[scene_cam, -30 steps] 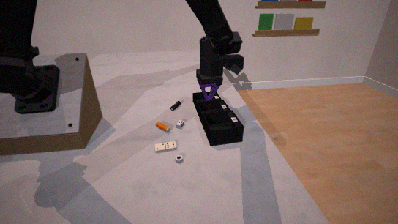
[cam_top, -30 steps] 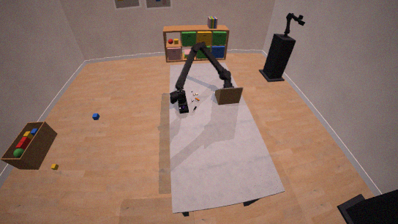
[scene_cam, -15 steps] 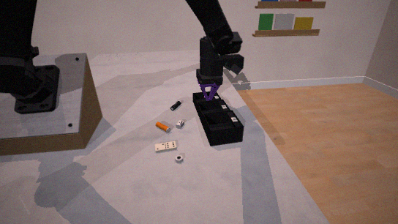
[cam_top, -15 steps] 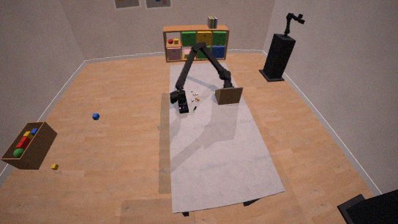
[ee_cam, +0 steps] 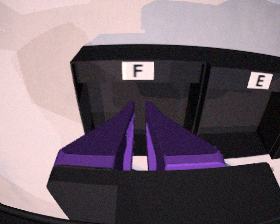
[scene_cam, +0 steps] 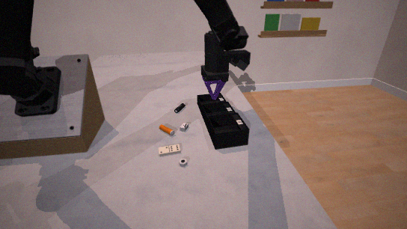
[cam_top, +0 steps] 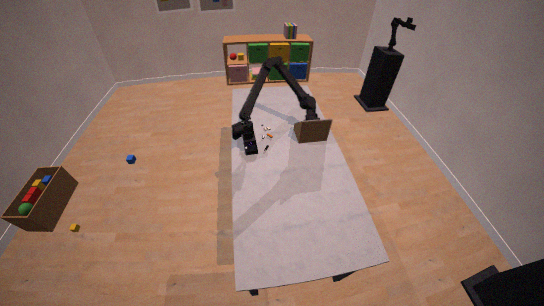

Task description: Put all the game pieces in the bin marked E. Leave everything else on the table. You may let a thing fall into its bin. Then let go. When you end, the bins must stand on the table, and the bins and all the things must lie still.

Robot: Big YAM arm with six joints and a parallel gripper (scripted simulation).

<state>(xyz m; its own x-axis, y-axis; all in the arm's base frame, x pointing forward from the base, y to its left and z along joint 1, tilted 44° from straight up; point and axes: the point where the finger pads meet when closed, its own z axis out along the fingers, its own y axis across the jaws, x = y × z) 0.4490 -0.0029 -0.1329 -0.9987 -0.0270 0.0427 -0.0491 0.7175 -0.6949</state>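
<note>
The cream domino is 15 cm behind my hand, 20 cm to the right of it and 4 cm below it. From my hand the other things lie so: black battery: 11 cm behind, 1 cm to the left, 3 cm below; black three-compartment bin tray: 8 cm to the right, 2 cm below; orange battery: 15 cm behind, 12 cm to the right, 3 cm below.
</note>
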